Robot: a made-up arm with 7 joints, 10 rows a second.
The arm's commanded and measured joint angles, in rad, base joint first. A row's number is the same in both.
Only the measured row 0 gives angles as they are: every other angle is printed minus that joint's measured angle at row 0.
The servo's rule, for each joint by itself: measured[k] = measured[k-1] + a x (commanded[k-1-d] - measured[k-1]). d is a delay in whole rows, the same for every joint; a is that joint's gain. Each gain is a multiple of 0.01, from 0.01 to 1. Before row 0 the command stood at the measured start. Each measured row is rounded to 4 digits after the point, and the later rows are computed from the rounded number. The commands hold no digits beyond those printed.
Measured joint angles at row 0:
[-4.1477, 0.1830, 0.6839, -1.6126, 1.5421, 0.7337, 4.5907]
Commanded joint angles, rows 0 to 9:
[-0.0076, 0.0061, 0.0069, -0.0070, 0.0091, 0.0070, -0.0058]
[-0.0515, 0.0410, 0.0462, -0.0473, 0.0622, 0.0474, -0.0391]
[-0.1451, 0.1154, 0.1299, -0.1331, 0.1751, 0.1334, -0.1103]
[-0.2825, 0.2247, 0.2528, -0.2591, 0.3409, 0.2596, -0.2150]
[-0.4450, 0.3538, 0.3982, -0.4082, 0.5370, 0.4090, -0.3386]
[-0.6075, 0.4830, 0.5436, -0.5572, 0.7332, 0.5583, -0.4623]
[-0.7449, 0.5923, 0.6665, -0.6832, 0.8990, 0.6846, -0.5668]
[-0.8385, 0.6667, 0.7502, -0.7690, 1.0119, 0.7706, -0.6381]
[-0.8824, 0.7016, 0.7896, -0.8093, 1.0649, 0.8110, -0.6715]
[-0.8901, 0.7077, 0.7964, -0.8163, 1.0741, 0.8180, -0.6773]
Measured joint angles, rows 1 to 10:
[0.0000, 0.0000, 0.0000, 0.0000, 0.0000, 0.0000, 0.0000]
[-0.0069, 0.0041, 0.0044, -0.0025, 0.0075, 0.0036, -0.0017]
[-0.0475, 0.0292, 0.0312, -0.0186, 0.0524, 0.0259, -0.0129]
[-0.1363, 0.0878, 0.0944, -0.0598, 0.1530, 0.0807, -0.0421]
[-0.2693, 0.1809, 0.1958, -0.1315, 0.3071, 0.1719, -0.0940]
[-0.4292, 0.2985, 0.3253, -0.2311, 0.4956, 0.2928, -0.1674]
[-0.5915, 0.4240, 0.4650, -0.3485, 0.6904, 0.4282, -0.2559]
[-0.7311, 0.5384, 0.5940, -0.4690, 0.8615, 0.5590, -0.3492]
[-0.8288, 0.6256, 0.6940, -0.5770, 0.9848, 0.6669, -0.4359]
[-0.8776, 0.6773, 0.7552, -0.6606, 1.0505, 0.7404, -0.5066]
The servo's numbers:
d 1
a 0.91 0.68 0.64 0.36 0.82 0.51 0.30

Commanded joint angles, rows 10 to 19:
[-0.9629, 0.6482, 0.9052, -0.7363, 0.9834, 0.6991, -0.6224]
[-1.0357, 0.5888, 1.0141, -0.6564, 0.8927, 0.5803, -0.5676]
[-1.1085, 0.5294, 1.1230, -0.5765, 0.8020, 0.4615, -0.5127]
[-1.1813, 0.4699, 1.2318, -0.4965, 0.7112, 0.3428, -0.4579]
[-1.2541, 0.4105, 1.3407, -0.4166, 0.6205, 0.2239, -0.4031]
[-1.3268, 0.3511, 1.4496, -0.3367, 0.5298, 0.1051, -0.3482]
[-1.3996, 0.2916, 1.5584, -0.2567, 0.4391, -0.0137, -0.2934]
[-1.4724, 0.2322, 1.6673, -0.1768, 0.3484, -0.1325, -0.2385]
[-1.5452, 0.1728, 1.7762, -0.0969, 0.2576, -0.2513, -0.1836]
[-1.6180, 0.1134, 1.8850, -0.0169, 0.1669, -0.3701, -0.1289]
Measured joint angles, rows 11 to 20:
[-0.8890, 0.6980, 0.7816, -0.7167, 1.0699, 0.7800, -0.5578]
[-0.9562, 0.6641, 0.8607, -0.7238, 0.9990, 0.7387, -0.5772]
[-1.0285, 0.6129, 0.9589, -0.6995, 0.9118, 0.6579, -0.5743]
[-1.1013, 0.5561, 1.0639, -0.6552, 0.8218, 0.5577, -0.5558]
[-1.1741, 0.4975, 1.1714, -0.5981, 0.7311, 0.4481, -0.5264]
[-1.2469, 0.4383, 1.2798, -0.5328, 0.6404, 0.3338, -0.4894]
[-1.3196, 0.3790, 1.3885, -0.4622, 0.5497, 0.2172, -0.4470]
[-1.3924, 0.3196, 1.4972, -0.3882, 0.4590, 0.0994, -0.4009]
[-1.4652, 0.2602, 1.6061, -0.3121, 0.3683, -0.0189, -0.3522]
[-1.5380, 0.2008, 1.7150, -0.2346, 0.2775, -0.1374, -0.3016]

